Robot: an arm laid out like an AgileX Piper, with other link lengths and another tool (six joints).
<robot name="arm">
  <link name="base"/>
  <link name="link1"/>
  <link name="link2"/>
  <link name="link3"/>
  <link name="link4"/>
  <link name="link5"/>
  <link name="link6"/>
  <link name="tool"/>
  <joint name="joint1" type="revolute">
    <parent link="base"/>
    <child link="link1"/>
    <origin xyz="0 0 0.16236" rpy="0 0 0"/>
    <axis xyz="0 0 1"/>
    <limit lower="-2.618" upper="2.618"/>
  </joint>
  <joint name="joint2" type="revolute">
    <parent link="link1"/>
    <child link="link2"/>
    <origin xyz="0 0 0" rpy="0 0 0"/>
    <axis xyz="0 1 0"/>
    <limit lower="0" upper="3.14"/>
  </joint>
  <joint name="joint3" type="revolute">
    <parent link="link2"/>
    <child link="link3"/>
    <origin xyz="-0.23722 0 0.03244" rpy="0 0 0"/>
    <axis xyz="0 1 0"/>
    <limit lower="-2.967" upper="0"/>
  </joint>
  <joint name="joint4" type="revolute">
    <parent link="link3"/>
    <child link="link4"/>
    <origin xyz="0.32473 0 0.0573" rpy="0 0 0"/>
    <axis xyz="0.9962 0 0.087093"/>
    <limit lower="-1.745" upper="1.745"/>
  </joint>
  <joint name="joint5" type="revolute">
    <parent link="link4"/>
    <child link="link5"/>
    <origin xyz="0 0 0" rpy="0 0 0"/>
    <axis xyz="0 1 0"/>
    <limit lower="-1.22" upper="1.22"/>
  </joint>
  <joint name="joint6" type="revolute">
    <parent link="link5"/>
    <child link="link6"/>
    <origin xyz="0.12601 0 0.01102" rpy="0 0 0"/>
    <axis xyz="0.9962 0 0.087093"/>
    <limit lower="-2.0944" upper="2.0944"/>
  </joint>
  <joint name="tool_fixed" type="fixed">
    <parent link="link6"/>
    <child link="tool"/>
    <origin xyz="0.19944 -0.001 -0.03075" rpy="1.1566 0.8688 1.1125"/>
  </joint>
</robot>
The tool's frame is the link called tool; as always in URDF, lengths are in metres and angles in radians.
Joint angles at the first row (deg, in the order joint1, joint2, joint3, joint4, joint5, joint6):
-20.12 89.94 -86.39 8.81 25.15 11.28
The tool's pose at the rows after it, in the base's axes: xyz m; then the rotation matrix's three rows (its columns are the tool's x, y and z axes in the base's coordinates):
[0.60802 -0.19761 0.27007], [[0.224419 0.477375 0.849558], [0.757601 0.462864 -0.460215], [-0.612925 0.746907 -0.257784]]
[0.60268 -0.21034 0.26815], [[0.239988 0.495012 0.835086], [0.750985 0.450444 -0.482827], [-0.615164 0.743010 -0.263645]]
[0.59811 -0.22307 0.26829], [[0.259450 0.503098 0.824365], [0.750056 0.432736 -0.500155], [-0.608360 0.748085 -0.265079]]
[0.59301 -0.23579 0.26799], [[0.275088 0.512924 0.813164], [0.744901 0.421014 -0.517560], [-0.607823 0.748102 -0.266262]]
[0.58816 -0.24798 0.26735], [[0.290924 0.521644 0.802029], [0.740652 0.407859 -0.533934], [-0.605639 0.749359 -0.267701]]
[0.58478 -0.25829 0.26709], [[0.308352 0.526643 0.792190], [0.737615 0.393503 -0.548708], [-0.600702 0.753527 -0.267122]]
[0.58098 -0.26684 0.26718], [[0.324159 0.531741 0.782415], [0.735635 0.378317 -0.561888], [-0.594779 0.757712 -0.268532]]
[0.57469 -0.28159 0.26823], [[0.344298 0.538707 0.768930], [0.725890 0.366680 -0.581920], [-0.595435 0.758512 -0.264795]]
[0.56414 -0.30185 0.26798], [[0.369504 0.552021 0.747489], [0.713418 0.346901 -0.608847], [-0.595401 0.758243 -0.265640]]
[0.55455 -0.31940 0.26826], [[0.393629 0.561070 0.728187], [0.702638 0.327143 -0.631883], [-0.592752 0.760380 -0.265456]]
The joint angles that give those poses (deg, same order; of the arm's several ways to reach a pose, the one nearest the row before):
-20.24 89.92 -86.39 5.22 24.23 11.98
-21.17 89.92 -86.39 3.65 24.56 13.48
-22.51 89.92 -86.39 4.12 24.57 13.51
-23.75 89.92 -86.39 4.16 24.64 13.51
-24.97 89.99 -86.39 4.31 24.64 13.51
-25.96 90.12 -86.39 4.31 24.40 13.90
-26.80 90.12 -86.39 4.15 24.40 14.53
-28.22 90.12 -86.39 4.11 24.18 14.53
-30.26 90.12 -86.39 4.12 24.23 14.53
-32.10 90.12 -86.39 4.31 24.19 14.53

